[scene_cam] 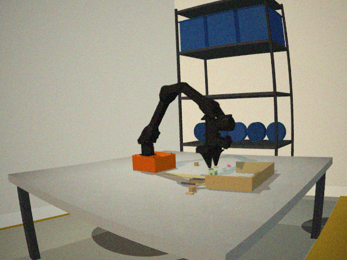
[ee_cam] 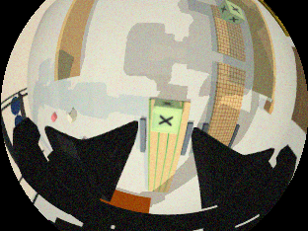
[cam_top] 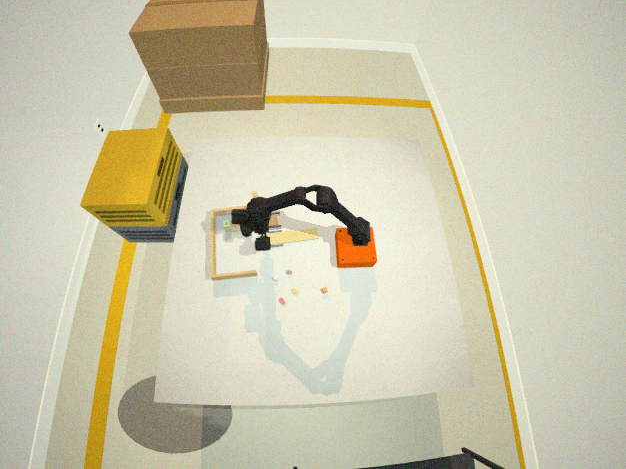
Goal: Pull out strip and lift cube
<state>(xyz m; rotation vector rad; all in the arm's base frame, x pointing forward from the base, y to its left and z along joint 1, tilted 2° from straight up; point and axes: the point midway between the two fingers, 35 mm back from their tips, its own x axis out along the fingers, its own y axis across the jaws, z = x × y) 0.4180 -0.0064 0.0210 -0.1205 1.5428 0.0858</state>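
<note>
Right now the strip is 110 mm behind my gripper tip, 50 mm below it and 20 mm to the right of it.
</note>
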